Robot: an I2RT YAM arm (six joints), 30 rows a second.
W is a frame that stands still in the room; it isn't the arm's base.
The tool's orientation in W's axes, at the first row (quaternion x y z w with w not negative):
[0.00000 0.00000 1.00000 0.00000]
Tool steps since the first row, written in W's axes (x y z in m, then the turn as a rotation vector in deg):
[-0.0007 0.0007 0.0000 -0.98 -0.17 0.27]
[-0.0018 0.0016 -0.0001 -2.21 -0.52 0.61]
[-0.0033 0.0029 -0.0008 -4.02 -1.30 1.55]
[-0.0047 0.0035 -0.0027 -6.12 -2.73 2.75]
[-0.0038 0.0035 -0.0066 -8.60 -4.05 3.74]
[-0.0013 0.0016 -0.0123 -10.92 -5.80 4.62]
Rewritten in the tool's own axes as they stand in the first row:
[0.0007 -0.0007 0.0000 0.98 0.17 0.27]
[0.0018 -0.0016 -0.0001 2.21 0.52 0.61]
[0.0033 -0.0029 -0.0008 4.02 1.30 1.55]
[0.0047 -0.0035 -0.0027 6.12 2.73 2.75]
[0.0038 -0.0035 -0.0066 8.60 4.05 3.74]
[0.0013 -0.0016 -0.0123 10.92 5.80 4.62]

